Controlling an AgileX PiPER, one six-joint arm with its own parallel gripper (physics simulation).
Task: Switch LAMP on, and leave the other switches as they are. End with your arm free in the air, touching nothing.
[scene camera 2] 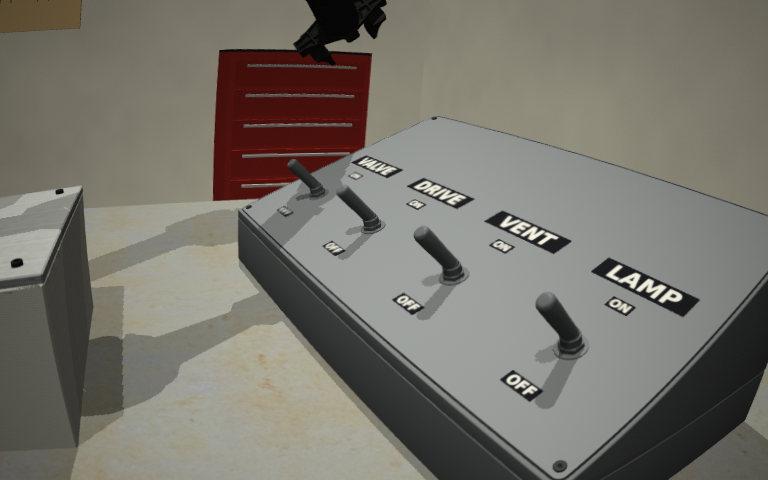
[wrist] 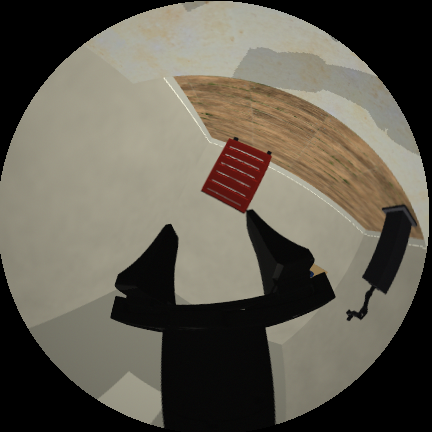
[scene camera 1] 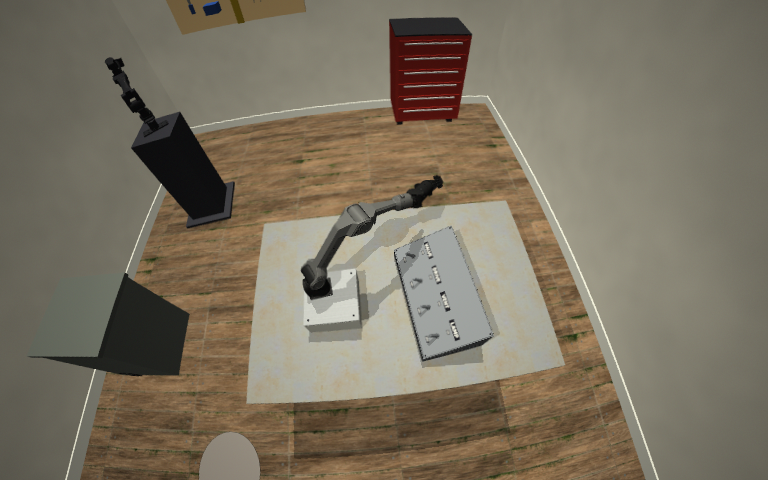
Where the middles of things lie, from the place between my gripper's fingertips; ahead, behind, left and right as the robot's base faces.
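Labels:
Measured from the grey switch panel [scene camera 2: 458,364], my hand is 100 mm past it and 440 mm to the left of it, and it is also 170 mm above the panel.

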